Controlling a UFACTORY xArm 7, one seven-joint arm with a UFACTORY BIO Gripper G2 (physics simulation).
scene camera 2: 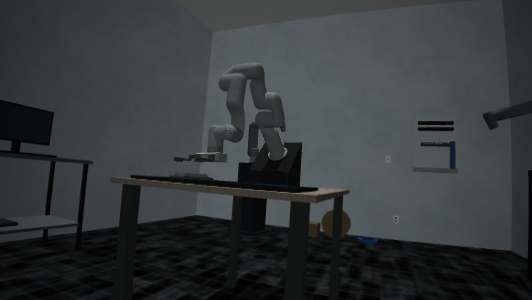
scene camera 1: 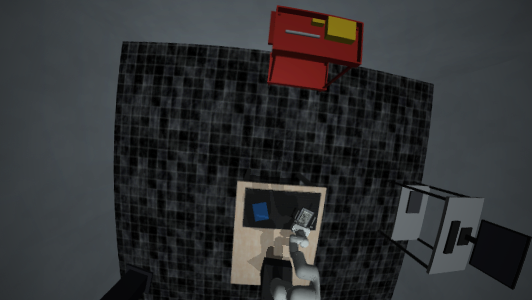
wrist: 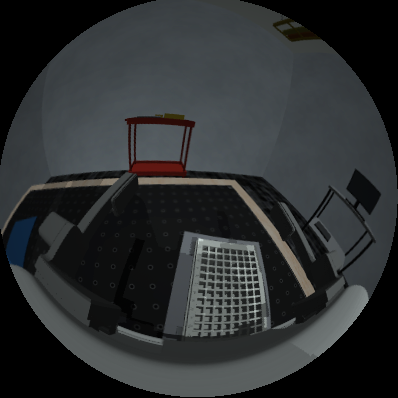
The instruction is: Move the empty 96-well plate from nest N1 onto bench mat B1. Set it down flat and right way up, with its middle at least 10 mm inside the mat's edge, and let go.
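Places are measured from the arm's base along level axes (x right, y ahead, z up), in metres.
Pixels of known places: end effector, tool point: (scene camera 2: 188,159) (scene camera 1: 306,215) (wrist: 212,209); arm's base, origin of the base link: (scene camera 2: 277,153).
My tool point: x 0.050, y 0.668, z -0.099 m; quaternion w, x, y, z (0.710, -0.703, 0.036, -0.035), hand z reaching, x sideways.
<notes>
Ahead of a thing's pixels: the offset from my tool point to its top centre. Level surfaces: height alone.
The pale 96-well plate @(dx +0.031, dy -0.055, dz -0.060 m) (scene camera 1: 305,217) (wrist: 229,285) sits in the grey nest N1 @(dx +0.031, dy -0.055, dz -0.071 m) (wrist: 175,295), wells up, on the right part of the black board. In the scene camera 2 view, the nest and plate show as a low grey shape, too small to tell apart. My gripper (scene camera 1: 305,209) (scene camera 2: 186,159) (wrist: 206,197) is open and empty. It is roughly level, a little above the plate with a gap, and its fingers point away from the robot base. In the wrist view the fingers stand to either side of the plate. The blue bench mat B1 @(dz -0.084 m) (scene camera 1: 260,211) (wrist: 21,242) lies on the left part of the board.
The black perforated board @(dz -0.086 m) (scene camera 1: 282,193) (wrist: 165,205) lies on the wooden table @(dz -0.099 m) (scene camera 1: 245,255) (scene camera 2: 330,192). The robot's black base (scene camera 1: 272,270) (scene camera 2: 290,165) stands at the table's near side. A red cart (scene camera 1: 300,72) (wrist: 160,121) and a desk with a monitor (scene camera 1: 500,252) (wrist: 364,192) stand away from the table.
</notes>
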